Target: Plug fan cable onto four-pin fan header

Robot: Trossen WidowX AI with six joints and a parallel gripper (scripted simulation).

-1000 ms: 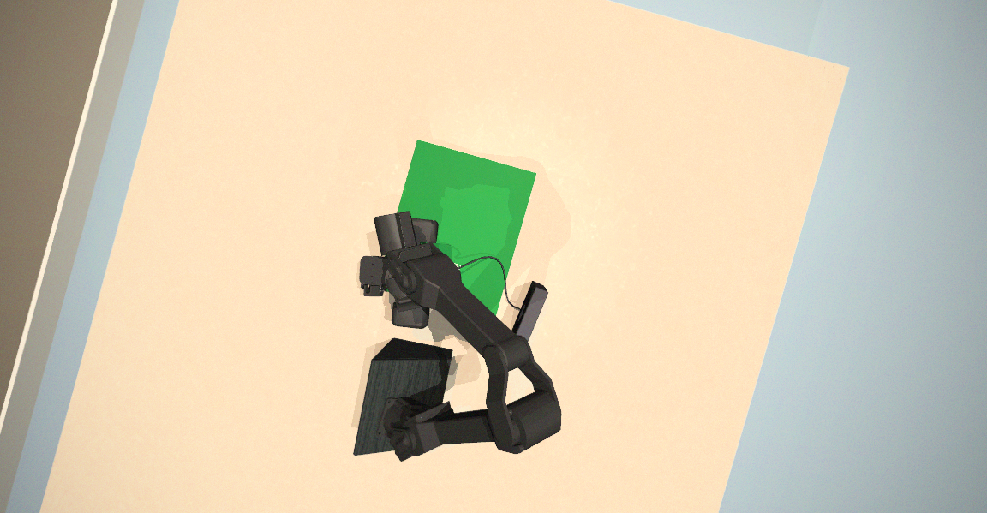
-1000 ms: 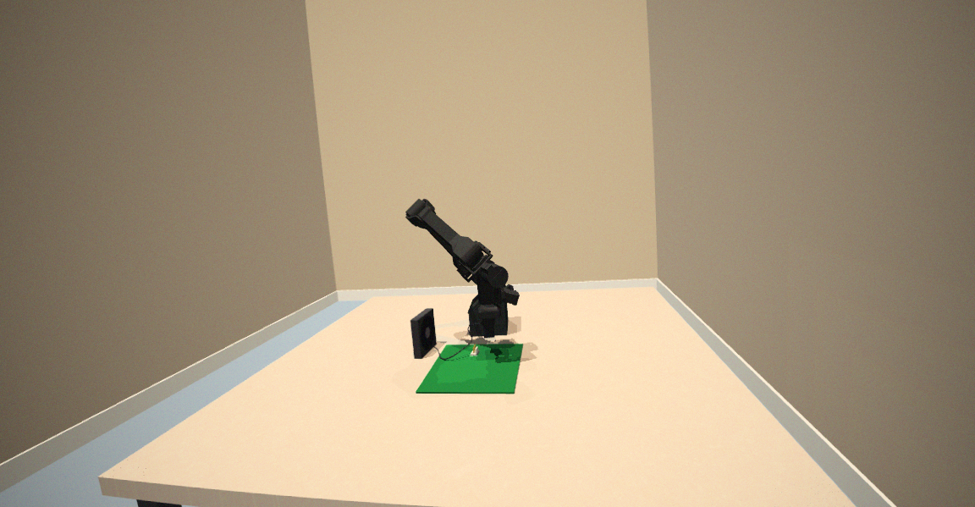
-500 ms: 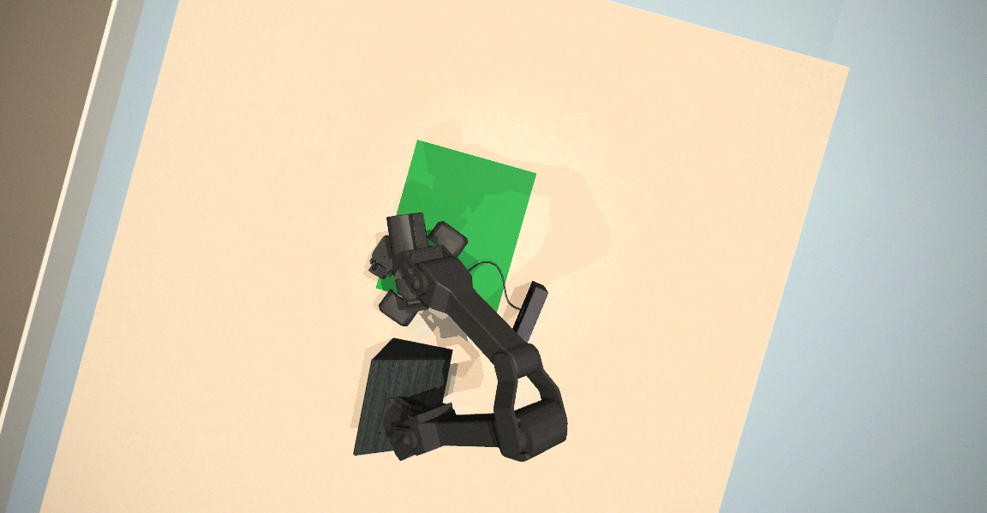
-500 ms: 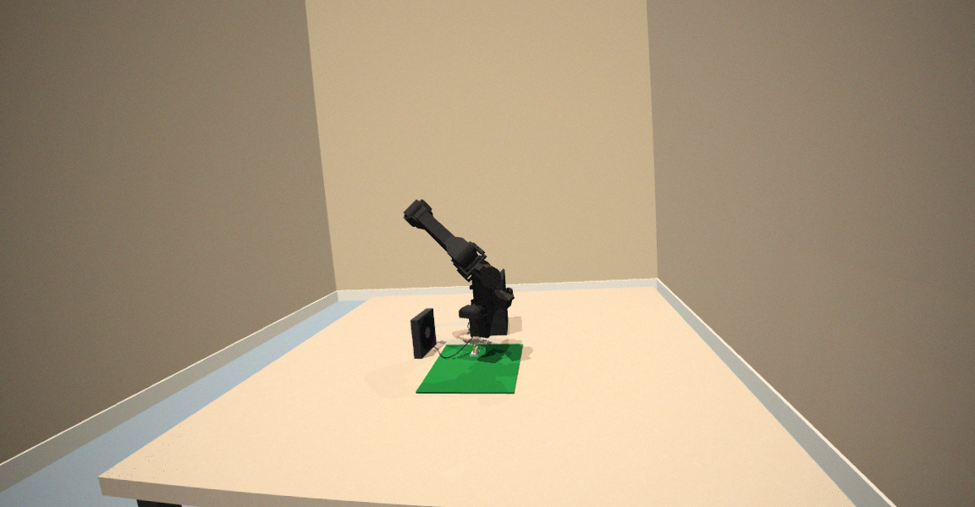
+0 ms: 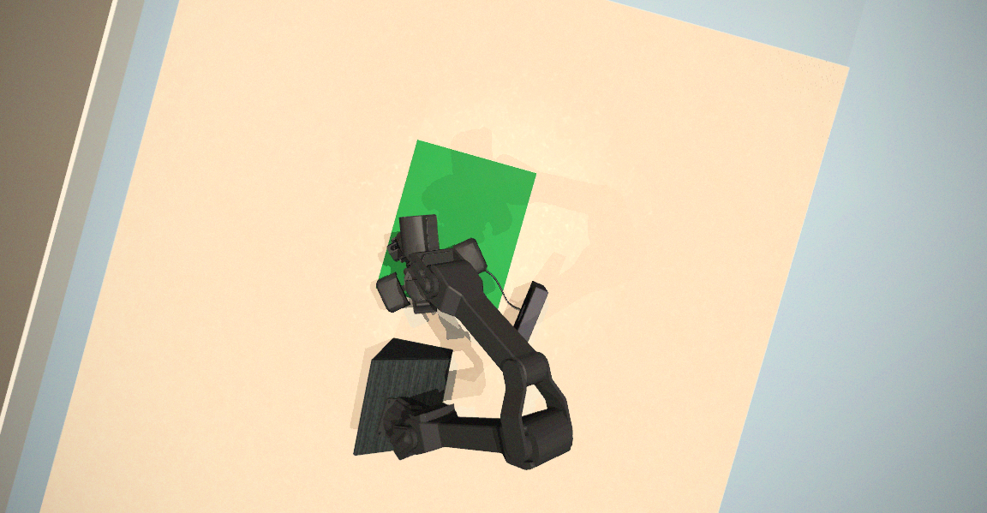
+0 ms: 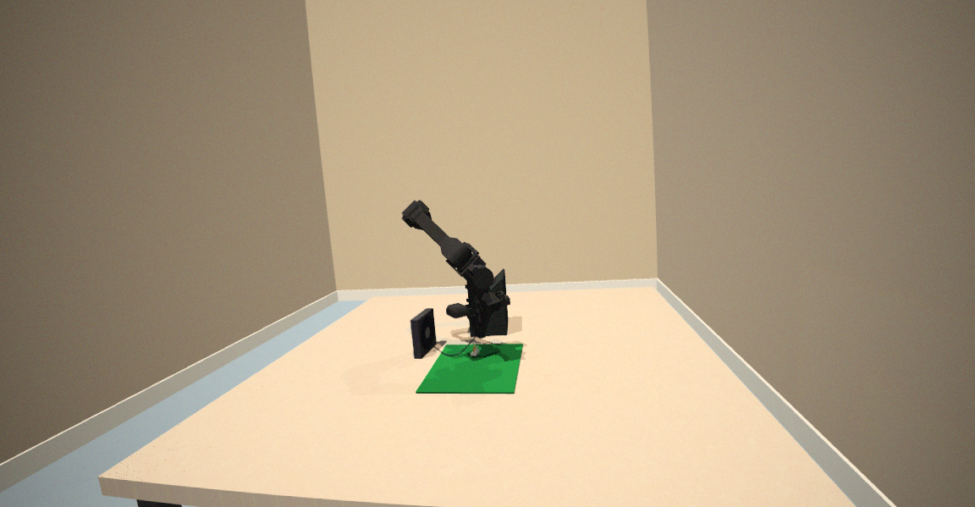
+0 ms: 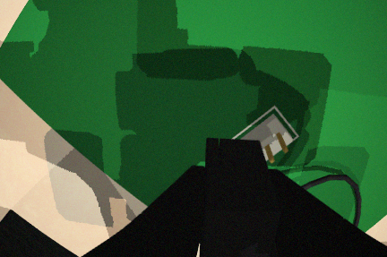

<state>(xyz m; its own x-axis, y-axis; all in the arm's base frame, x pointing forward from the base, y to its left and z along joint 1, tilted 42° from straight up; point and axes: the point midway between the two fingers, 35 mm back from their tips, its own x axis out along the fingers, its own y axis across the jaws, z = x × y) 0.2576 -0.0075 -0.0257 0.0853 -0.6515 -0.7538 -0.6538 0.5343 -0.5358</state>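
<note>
The white four-pin fan header lies 2 cm to the right of my gripper tip and 7 cm below it. Also, from my gripper tip: black fan plug (1 cm behind, 1 cm above); black fan (3 cm behind, 18 cm to the right, 1 cm below); green board (8 cm ahead, 1 cm to the right, 8 cm below).
</note>
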